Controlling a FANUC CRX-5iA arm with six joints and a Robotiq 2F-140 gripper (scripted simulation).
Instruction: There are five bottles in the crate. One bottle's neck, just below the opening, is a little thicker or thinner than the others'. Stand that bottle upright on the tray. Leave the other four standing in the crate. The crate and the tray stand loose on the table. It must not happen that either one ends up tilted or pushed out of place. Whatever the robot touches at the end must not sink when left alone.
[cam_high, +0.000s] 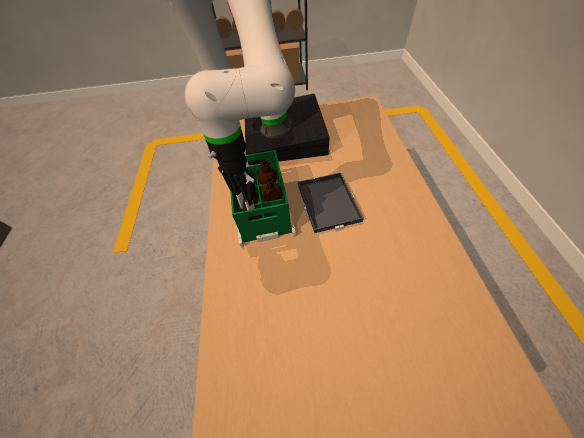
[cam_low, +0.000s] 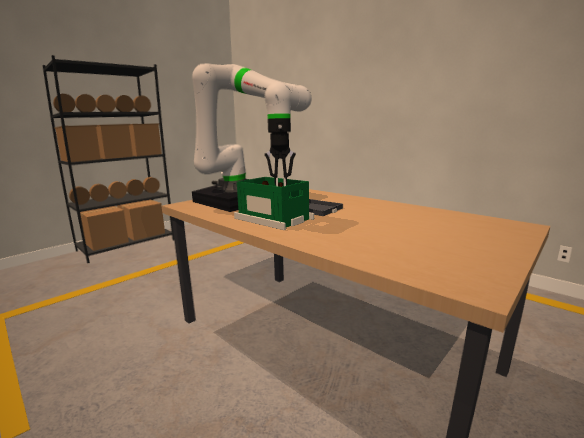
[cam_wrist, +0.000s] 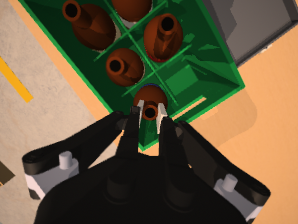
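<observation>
Right now my hand is 90 mm past the green crate, 90 mm above it and 50 mm to the right of it. From my hand the other things lie so: dark grey tray 310 mm to the left, 160 mm below, 60 mm behind; glass bottle 180 mm behind, 90 mm to the left, 90 mm below.
</observation>
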